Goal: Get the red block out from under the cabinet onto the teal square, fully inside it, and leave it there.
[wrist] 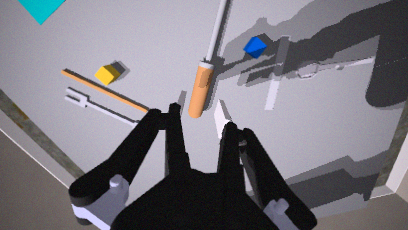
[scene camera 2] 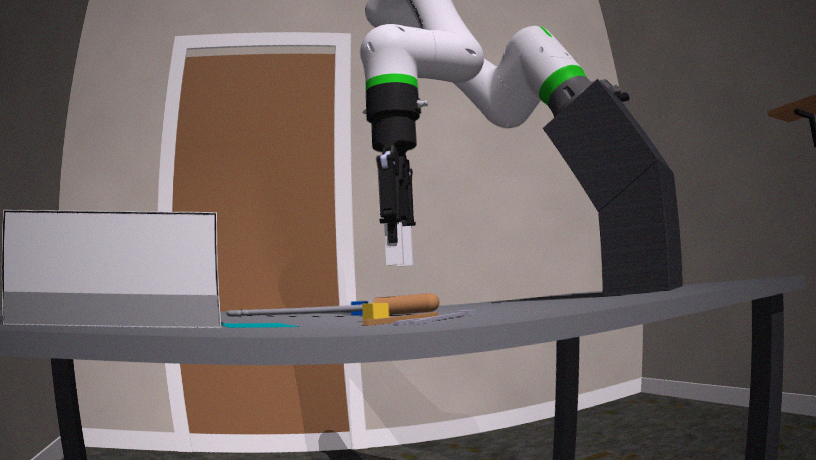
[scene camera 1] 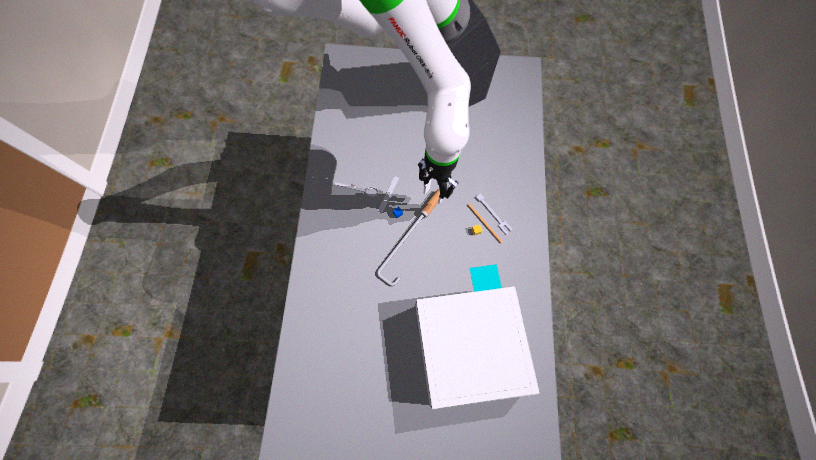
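Observation:
The gripper (scene camera 2: 400, 265) is there to be seen, and the wrist view shows the gripper (wrist: 201, 103) as well.

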